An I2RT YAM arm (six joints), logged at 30 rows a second.
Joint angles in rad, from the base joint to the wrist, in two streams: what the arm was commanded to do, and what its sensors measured. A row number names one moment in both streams.
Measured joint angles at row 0: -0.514, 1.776, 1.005, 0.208, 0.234, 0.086
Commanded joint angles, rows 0 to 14: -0.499, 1.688, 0.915, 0.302, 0.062, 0.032; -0.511, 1.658, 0.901, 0.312, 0.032, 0.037; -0.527, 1.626, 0.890, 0.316, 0.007, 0.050; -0.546, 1.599, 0.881, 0.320, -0.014, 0.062; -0.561, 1.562, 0.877, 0.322, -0.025, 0.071; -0.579, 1.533, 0.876, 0.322, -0.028, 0.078; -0.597, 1.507, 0.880, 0.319, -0.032, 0.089; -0.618, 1.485, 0.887, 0.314, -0.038, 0.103; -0.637, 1.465, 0.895, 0.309, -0.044, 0.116; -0.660, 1.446, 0.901, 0.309, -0.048, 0.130; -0.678, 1.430, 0.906, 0.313, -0.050, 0.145; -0.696, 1.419, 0.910, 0.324, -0.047, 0.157; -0.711, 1.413, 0.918, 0.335, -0.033, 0.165; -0.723, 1.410, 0.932, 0.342, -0.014, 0.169; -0.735, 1.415, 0.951, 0.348, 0.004, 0.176
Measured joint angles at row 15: -0.708, 1.421, 0.905, 0.284, -0.014, 0.133
